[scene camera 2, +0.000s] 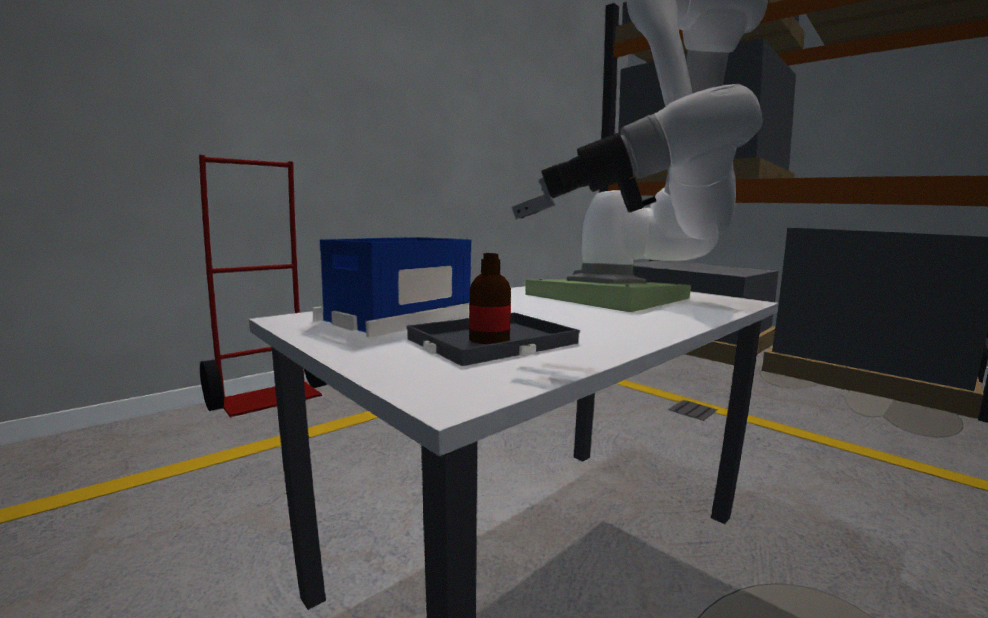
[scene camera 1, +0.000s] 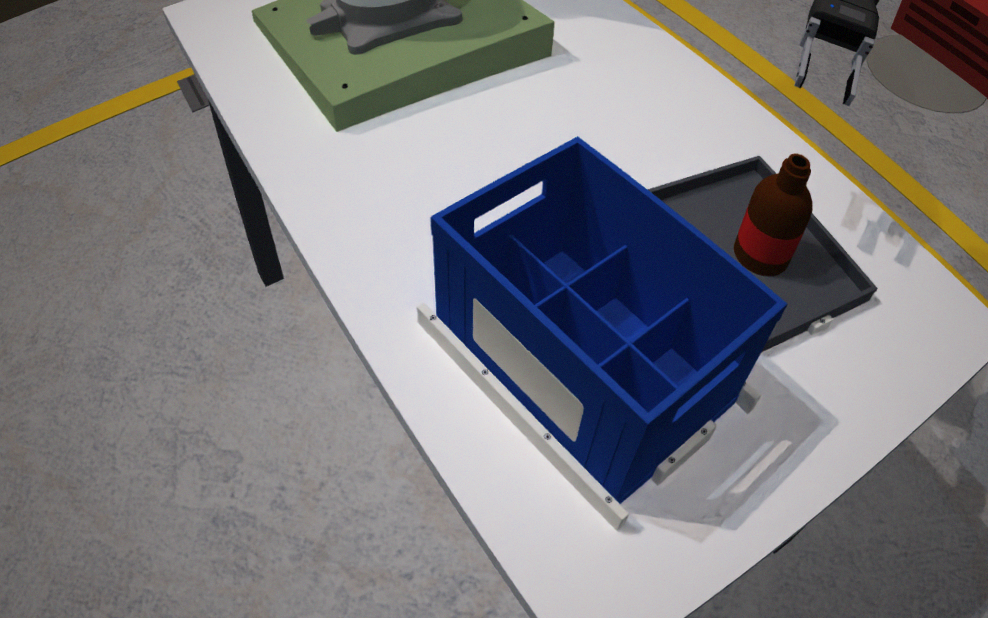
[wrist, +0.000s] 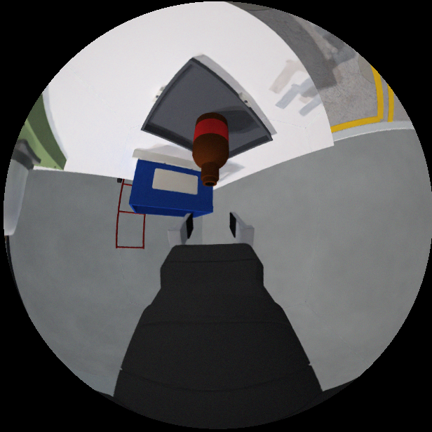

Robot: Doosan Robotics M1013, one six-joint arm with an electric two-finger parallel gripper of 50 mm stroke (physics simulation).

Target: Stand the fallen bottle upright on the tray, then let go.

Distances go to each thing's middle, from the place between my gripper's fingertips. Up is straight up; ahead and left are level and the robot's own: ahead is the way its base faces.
Now: the brown bottle [scene camera 1: 780, 208] 30 mm ahead of my hand, 40 mm to the right of it and 150 mm below it.
